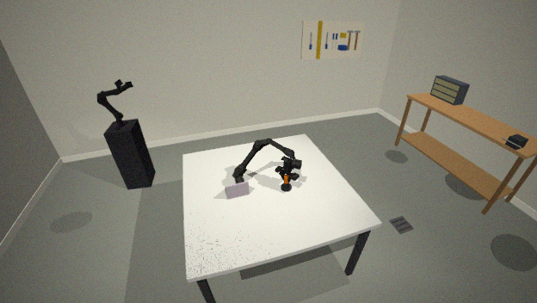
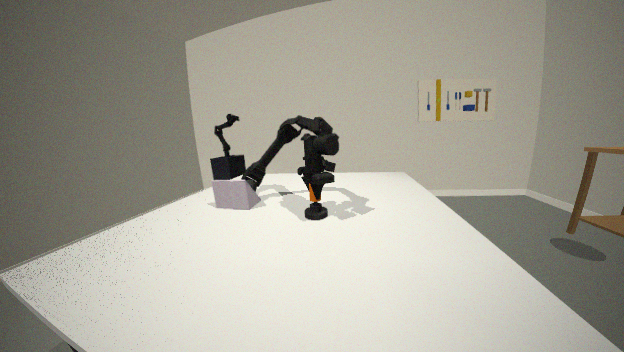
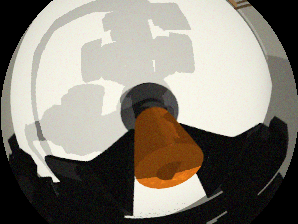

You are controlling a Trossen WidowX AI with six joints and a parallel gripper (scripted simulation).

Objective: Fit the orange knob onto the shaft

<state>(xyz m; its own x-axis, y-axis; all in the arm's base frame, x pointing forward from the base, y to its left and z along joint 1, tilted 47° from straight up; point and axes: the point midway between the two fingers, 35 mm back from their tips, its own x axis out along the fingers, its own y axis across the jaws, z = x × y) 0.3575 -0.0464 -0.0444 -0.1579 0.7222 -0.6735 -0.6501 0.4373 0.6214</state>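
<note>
Right now the orange knob is 20 mm above my gripper tip. Round my gripper tip: dark round pedestal: 40 mm below.
</note>
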